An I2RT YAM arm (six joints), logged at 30 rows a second.
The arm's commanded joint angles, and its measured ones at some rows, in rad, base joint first. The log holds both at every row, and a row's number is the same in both.
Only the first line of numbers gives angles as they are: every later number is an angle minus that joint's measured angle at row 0.
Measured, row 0:
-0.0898, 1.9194, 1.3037, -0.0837, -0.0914, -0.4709
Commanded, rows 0 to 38:
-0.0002, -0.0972, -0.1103, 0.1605, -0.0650, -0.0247
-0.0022, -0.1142, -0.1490, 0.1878, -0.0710, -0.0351
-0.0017, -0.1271, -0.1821, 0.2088, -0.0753, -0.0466
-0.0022, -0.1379, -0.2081, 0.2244, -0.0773, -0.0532
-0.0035, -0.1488, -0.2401, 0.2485, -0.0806, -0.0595
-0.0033, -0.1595, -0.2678, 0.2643, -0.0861, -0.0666
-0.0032, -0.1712, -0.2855, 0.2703, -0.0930, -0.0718
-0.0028, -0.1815, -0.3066, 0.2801, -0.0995, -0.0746
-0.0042, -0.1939, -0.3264, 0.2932, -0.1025, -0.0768
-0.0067, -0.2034, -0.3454, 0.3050, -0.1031, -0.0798
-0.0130, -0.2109, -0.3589, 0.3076, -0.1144, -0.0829
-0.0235, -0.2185, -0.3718, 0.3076, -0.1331, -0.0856
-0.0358, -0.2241, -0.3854, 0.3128, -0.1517, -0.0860
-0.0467, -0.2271, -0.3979, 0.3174, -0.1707, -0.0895
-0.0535, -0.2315, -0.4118, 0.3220, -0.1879, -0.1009
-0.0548, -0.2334, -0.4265, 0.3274, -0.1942, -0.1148
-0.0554, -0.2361, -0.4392, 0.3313, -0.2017, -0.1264
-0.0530, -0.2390, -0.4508, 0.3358, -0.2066, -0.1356
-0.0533, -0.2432, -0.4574, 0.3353, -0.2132, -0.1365
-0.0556, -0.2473, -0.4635, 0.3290, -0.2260, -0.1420
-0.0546, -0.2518, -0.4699, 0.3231, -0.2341, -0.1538
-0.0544, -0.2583, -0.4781, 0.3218, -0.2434, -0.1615
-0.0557, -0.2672, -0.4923, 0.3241, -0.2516, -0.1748
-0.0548, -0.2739, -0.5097, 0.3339, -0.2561, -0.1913
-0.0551, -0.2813, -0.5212, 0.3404, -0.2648, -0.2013
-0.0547, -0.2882, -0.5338, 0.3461, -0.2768, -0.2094
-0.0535, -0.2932, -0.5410, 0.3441, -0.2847, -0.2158
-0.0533, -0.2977, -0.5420, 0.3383, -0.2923, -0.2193
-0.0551, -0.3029, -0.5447, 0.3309, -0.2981, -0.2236
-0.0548, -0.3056, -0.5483, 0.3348, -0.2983, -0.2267
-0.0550, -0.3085, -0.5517, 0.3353, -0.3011, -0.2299
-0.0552, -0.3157, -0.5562, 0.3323, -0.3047, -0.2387
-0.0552, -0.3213, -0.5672, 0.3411, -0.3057, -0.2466
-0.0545, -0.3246, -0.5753, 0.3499, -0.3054, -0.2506
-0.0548, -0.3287, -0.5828, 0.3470, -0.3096, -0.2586
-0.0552, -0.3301, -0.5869, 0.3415, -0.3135, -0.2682
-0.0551, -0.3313, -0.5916, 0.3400, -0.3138, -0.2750
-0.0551, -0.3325, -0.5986, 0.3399, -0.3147, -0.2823
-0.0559, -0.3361, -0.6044, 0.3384, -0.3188, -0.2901
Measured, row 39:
-0.0580, -0.3063, -0.5818, 0.3315, -0.2643, -0.2385
